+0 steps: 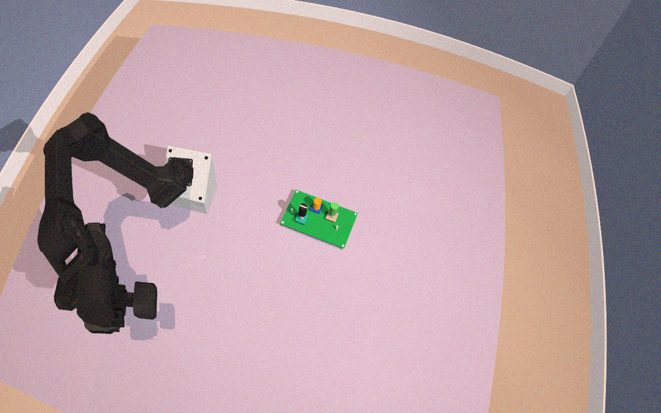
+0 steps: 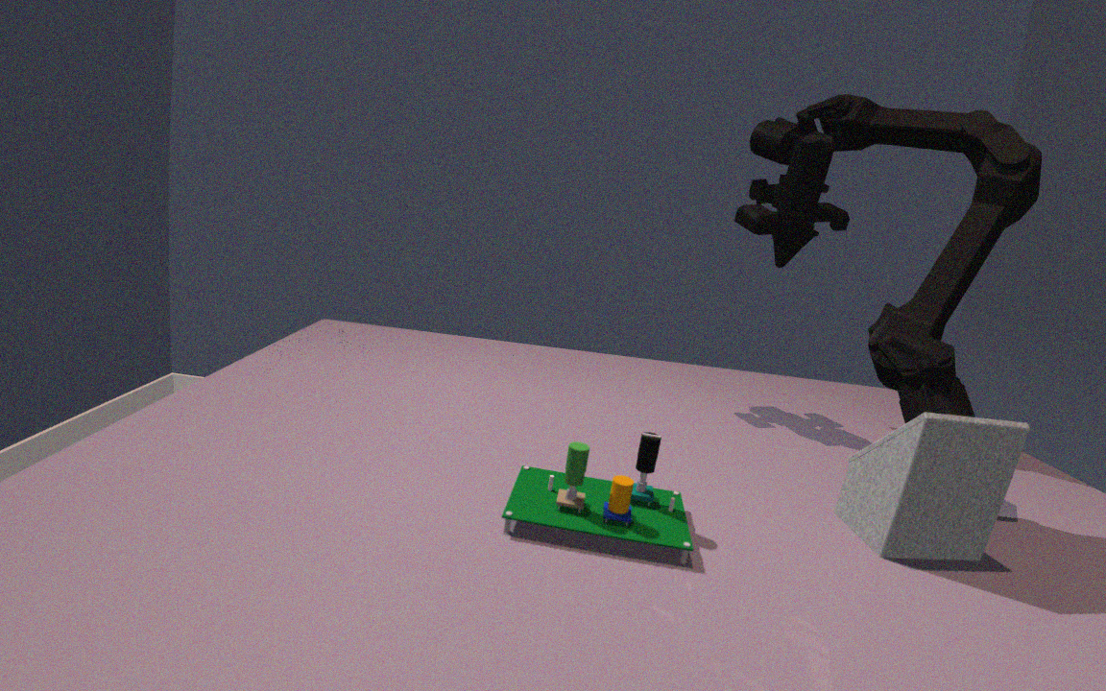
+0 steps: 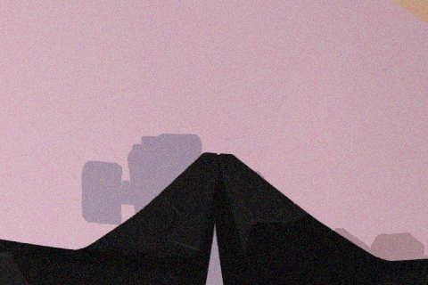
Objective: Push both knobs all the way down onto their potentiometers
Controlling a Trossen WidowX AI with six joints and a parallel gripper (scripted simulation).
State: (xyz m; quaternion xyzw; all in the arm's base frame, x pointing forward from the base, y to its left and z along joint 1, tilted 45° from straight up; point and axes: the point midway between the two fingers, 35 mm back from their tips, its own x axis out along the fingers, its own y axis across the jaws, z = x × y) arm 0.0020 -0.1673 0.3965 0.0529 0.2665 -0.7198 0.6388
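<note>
The black knob is 32 cm ahead of my gripper tip, 38 cm to the left of it and 17 cm below it. From my gripper tip the other things lie so: green knob (39 cm ahead, 40 cm to the left, 18 cm below).
</note>
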